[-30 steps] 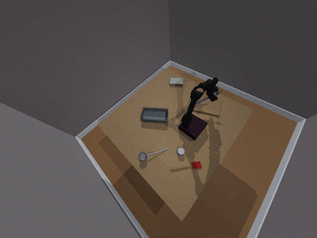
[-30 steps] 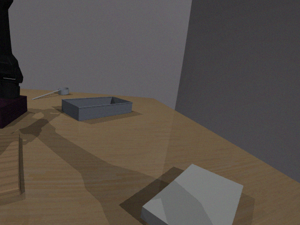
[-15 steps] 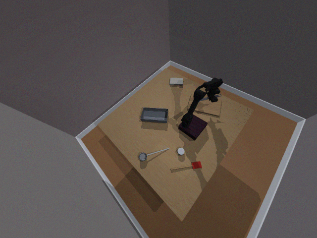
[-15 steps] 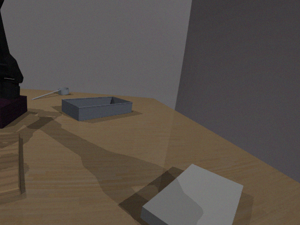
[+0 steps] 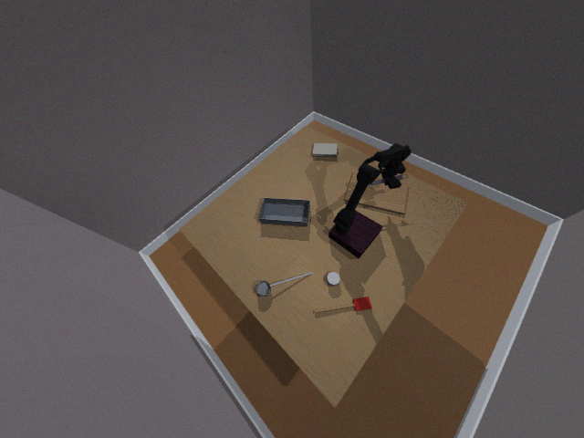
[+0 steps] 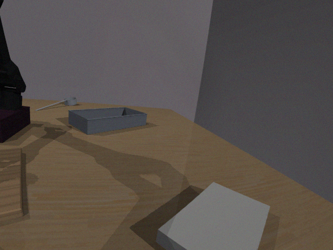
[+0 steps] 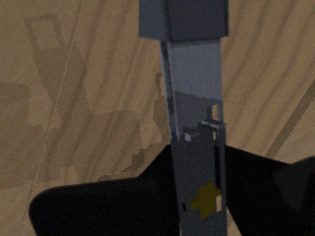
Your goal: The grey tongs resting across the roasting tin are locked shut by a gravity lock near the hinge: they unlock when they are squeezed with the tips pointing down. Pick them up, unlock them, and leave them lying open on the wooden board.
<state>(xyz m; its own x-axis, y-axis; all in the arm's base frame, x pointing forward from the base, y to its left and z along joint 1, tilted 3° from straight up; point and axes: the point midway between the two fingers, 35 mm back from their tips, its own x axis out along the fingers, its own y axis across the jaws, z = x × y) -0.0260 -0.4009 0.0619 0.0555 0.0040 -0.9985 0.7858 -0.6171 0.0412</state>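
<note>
Right now my gripper tip is 30 mm short of the wooden board, 10 mm to the right of it and 90 mm above it. From my gripper tip the other things lie so: roasting tin 380 mm ahead, 500 mm to the left, 70 mm below; yellow lock piece 10 mm to the left, 40 mm above; white block 540 mm ahead, 100 mm to the right, 90 mm below.
</note>
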